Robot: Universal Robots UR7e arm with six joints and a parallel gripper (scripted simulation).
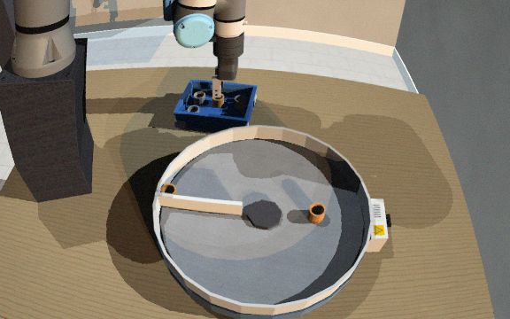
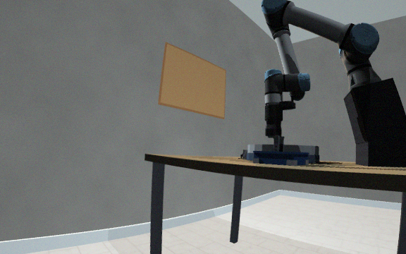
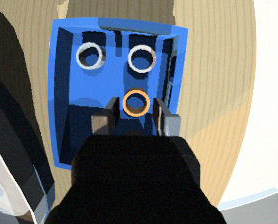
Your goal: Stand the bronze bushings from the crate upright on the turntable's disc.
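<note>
My gripper is now 30 mm to the left of the blue crate and 40 mm above it. Also, from my hand: grey turntable disc: 110 mm ahead, 380 mm to the right, 10 mm below.
</note>
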